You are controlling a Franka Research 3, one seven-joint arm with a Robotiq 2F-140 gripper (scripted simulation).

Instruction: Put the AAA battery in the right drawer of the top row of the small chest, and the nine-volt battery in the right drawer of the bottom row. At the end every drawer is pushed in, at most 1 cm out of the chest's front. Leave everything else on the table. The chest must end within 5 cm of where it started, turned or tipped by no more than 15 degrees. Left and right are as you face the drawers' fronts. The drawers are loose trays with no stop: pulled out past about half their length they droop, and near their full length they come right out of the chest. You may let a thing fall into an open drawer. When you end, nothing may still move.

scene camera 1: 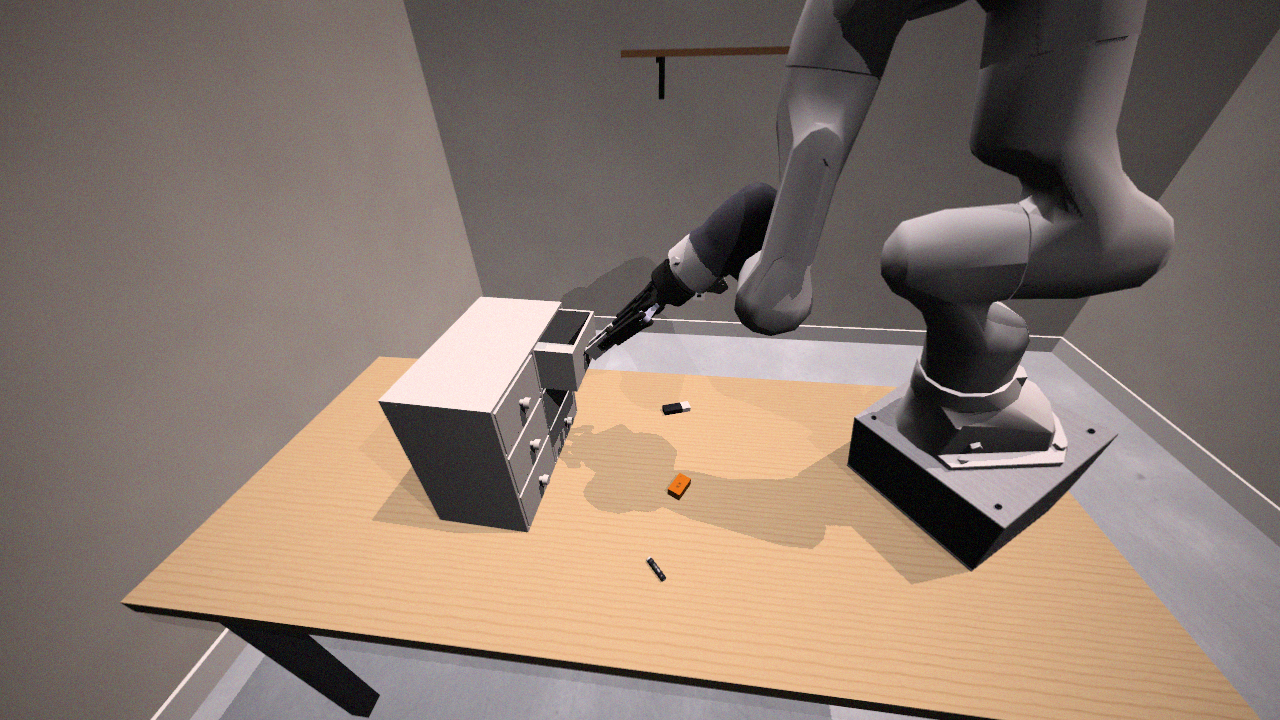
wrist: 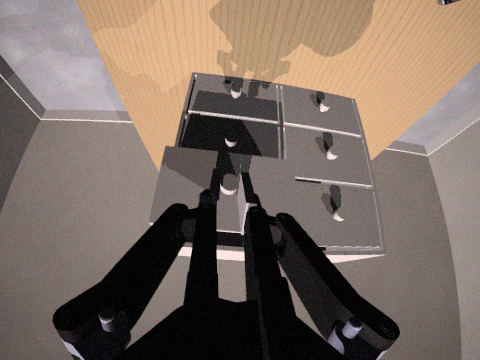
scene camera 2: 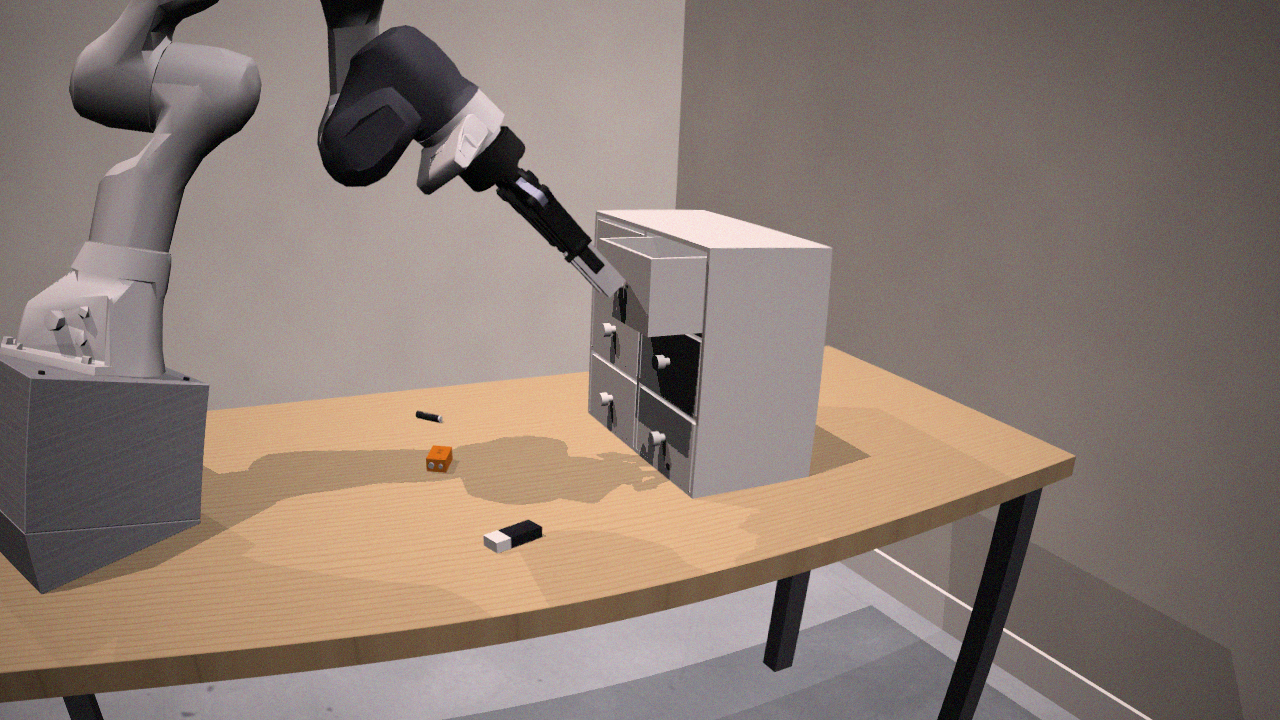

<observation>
The pictures show: the gripper and a white chest.
The gripper also shows in scene camera 1 and in the wrist view.
</observation>
